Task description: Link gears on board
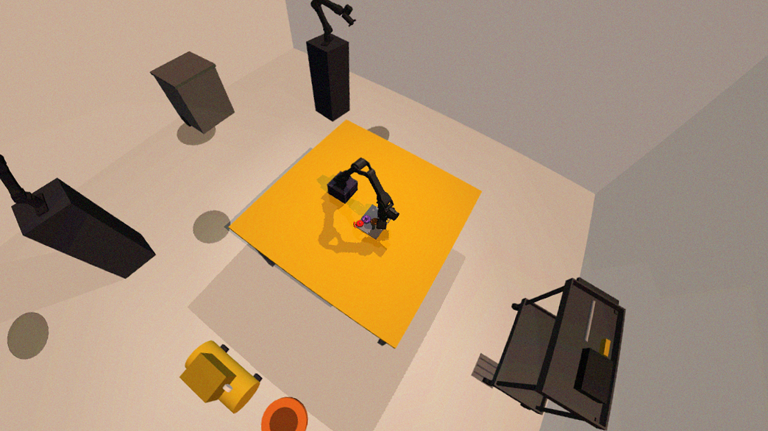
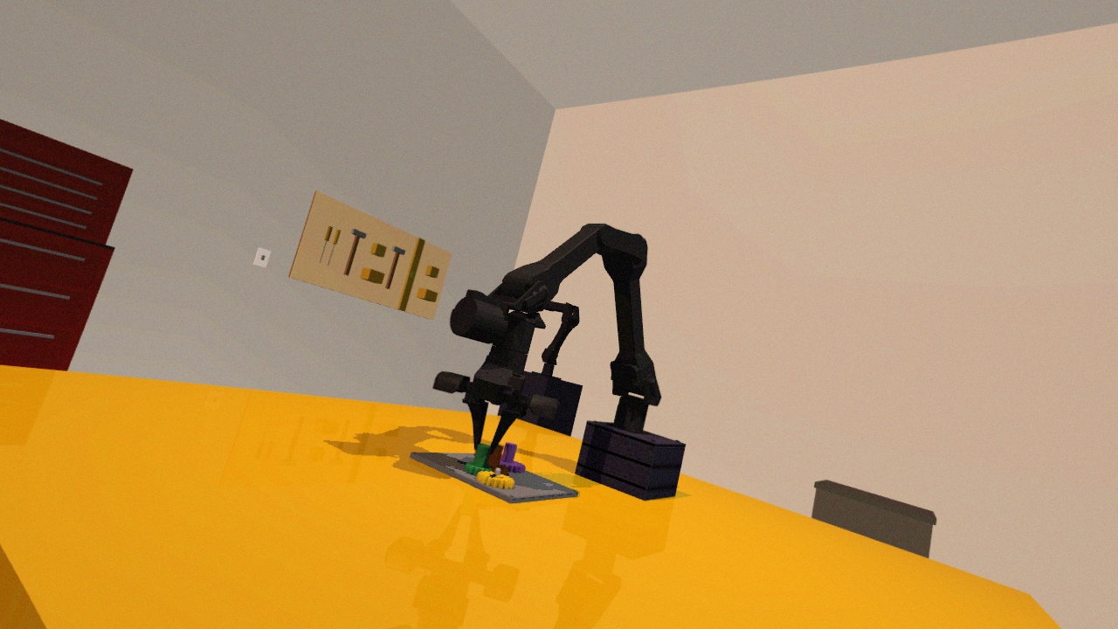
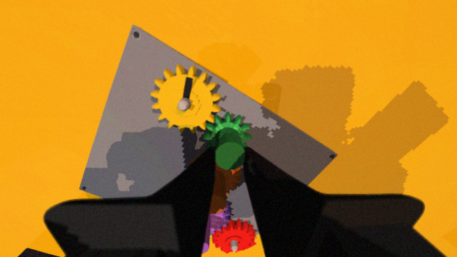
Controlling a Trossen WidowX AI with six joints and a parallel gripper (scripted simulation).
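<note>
The green gear lies 1 cm below my gripper tip. The rest, counted from my gripper tip: orange gear: 4 cm behind, 2 cm to the right, 2 cm below; then red gear: 10 cm behind, 9 cm to the right, 2 cm below; then purple gear: 9 cm behind, 4 cm to the right, 2 cm below.
</note>
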